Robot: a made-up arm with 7 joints. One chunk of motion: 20 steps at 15 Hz.
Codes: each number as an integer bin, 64 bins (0 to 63) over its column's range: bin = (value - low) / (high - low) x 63, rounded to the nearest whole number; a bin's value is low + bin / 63 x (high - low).
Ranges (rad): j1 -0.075..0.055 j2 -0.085..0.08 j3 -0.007..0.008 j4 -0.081..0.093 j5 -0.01..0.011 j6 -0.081..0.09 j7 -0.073..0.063
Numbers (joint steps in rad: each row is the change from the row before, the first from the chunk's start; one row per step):
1: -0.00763 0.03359 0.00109 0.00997 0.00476 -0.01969 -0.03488
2: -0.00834 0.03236 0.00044 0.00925 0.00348 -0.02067 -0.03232
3: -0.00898 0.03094 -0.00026 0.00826 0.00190 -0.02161 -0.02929
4: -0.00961 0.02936 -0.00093 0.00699 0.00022 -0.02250 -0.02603
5: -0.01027 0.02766 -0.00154 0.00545 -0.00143 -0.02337 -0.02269
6: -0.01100 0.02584 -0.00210 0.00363 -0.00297 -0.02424 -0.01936
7: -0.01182 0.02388 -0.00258 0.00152 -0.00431 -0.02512 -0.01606
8: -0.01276 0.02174 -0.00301 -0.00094 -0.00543 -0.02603 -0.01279
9: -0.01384 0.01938 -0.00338 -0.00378 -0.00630 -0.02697 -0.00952
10: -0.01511 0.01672 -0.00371 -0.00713 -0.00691 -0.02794 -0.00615
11: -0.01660 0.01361 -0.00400 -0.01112 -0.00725 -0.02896 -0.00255
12: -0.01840 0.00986 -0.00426 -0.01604 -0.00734 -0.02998 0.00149
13: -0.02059 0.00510 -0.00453 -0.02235 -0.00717 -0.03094 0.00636
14: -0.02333 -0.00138 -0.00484 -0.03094 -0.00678 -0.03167 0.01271
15: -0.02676 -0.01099 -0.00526 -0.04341 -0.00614 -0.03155 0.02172
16: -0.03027 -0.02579 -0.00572 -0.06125 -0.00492 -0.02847 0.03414
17: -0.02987 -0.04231 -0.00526 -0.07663 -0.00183 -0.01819 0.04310
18: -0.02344 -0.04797 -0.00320 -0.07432 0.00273 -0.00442 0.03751
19: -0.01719 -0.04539 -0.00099 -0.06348 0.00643 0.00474 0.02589
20: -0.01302 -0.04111 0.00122 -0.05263 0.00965 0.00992 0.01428
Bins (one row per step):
1: 33 45 34 33 44 23 18
2: 32 45 31 33 40 22 19
3: 32 44 28 32 36 22 20
4: 32 44 25 32 31 22 22
5: 31 43 23 31 26 21 23
6: 31 42 21 31 21 21 25
7: 31 42 19 30 17 21 26
8: 30 41 17 29 14 20 28
9: 30 40 15 28 11 20 29
10: 29 39 14 27 9 20 31
11: 28 38 13 25 8 19 33
12: 27 36 12 24 8 19 35
13: 26 34 10 21 8 18 37
14: 25 32 9 18 10 18 40
15: 23 28 7 14 12 18 44
16: 22 23 5 7 15 19 50
17: 22 16 7 2 25 23 54
18: 25 14 16 2 38 28 51
19: 28 15 25 6 49 32 46
20: 30 17 35 10 59 33 40

